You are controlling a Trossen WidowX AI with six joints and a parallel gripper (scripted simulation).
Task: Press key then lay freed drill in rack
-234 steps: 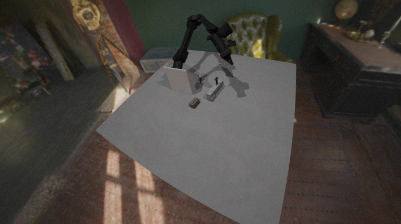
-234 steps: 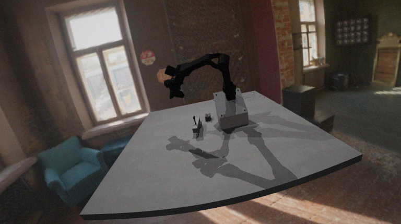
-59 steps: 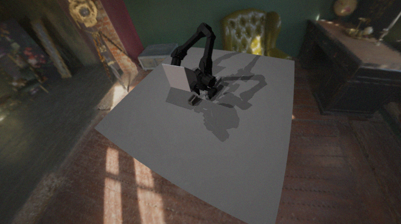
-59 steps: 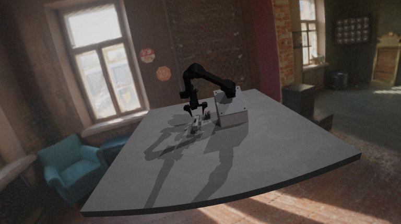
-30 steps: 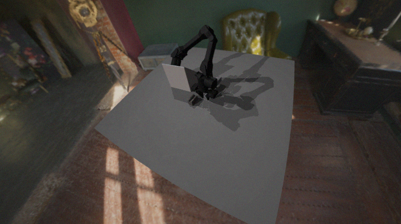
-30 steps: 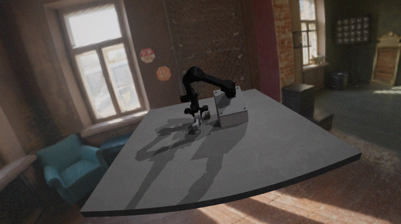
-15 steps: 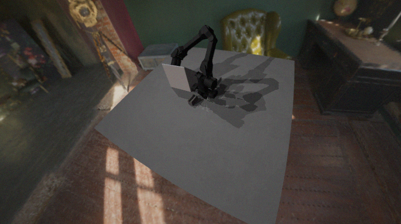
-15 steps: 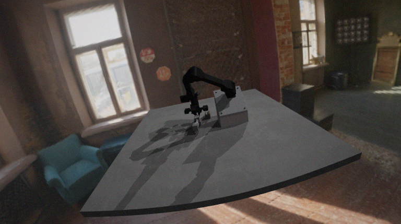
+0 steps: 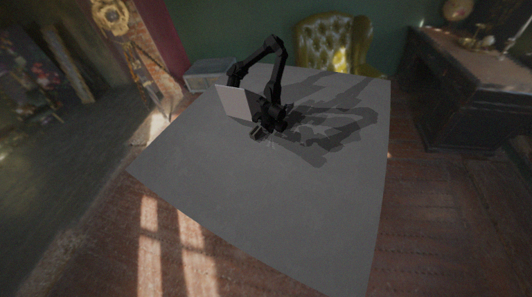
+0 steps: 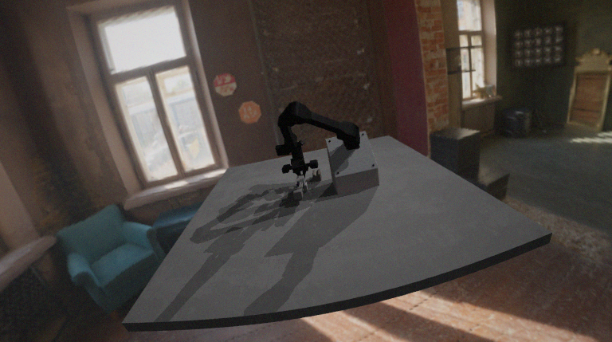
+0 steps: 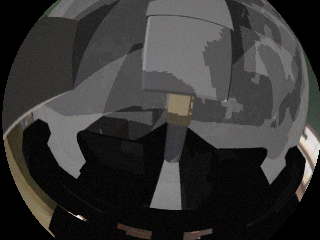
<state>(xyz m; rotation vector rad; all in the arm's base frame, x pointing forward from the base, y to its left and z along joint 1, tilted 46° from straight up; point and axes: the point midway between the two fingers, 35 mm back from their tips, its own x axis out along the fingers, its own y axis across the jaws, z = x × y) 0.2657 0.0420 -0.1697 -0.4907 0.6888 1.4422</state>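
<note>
Now: gripper tip 50 mm to the right of the drill, 30 mm below it and 10 mm short of it. Also, from my gripper tip: light-grey slotted block (120 mm to the left, 30 mm above, 20 mm ahead); then dark ribbed block (80 mm behind, 30 mm to the right).
</note>
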